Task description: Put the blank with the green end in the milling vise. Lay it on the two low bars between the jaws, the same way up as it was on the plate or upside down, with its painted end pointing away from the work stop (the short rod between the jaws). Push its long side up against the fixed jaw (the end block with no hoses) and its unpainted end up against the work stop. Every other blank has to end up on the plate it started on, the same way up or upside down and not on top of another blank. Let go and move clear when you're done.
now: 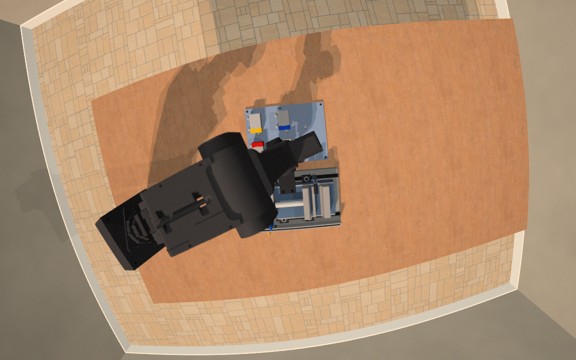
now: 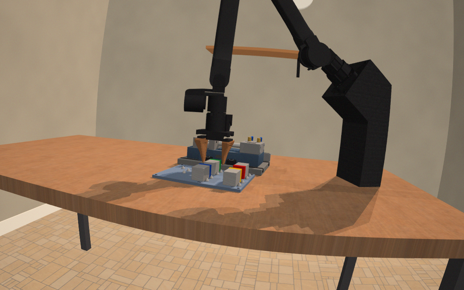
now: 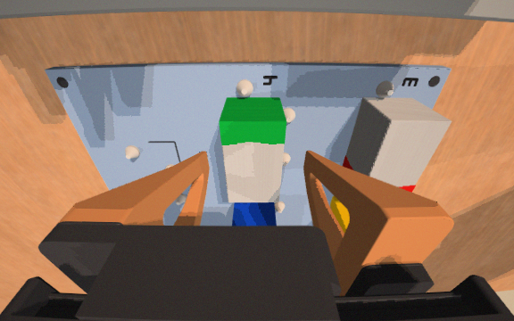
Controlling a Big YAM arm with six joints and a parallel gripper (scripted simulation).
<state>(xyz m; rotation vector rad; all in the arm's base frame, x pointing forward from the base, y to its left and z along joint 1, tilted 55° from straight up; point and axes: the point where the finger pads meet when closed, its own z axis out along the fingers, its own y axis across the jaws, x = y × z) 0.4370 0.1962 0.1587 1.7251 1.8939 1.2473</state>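
The green-ended blank is 20 mm below my hand. The rest, counted from my hand: blue-ended blank 90 mm to the left, 30 mm behind, 20 mm below; then red-ended blank 80 mm behind, 30 mm to the right, 20 mm below; then blue pin plate 40 mm to the left, 40 mm below, 10 mm behind.
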